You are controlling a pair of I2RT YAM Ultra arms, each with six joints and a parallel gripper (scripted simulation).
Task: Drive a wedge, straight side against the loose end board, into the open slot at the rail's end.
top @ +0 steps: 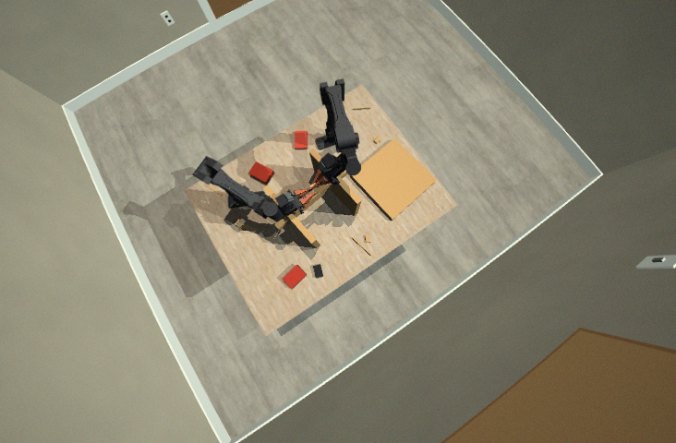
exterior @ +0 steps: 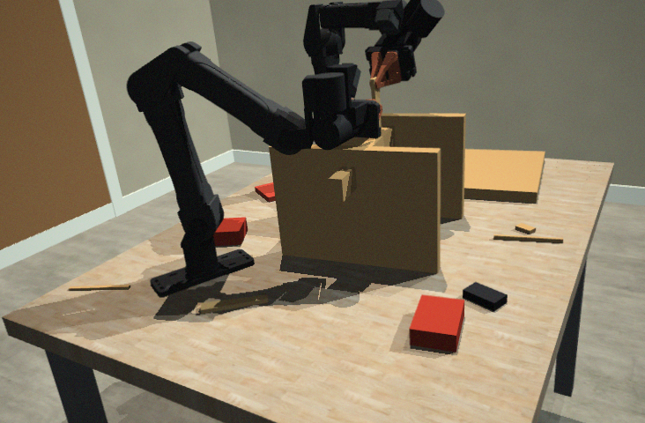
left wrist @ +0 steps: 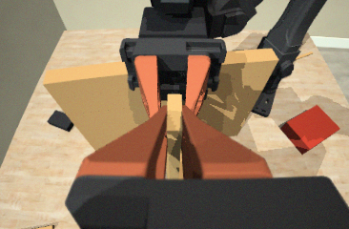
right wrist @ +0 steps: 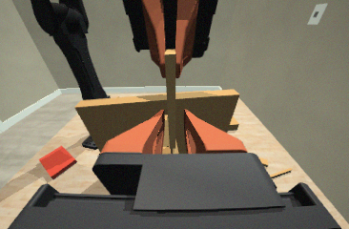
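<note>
My right gripper is now 1 cm past the rail and 9 cm above it. The rest, counted from my right hand: flat panel: 11 cm ahead, 42 cm to the left, 26 cm below; black block: 27 cm ahead, 20 cm to the right, 27 cm below.
My left gripper is now 20 mm to the left of the rail and 140 mm above it. Round my left hand: flat panel (120 mm ahead, 410 mm to the left, 310 mm below); then black block (270 mm ahead, 210 mm to the right, 320 mm below).
</note>
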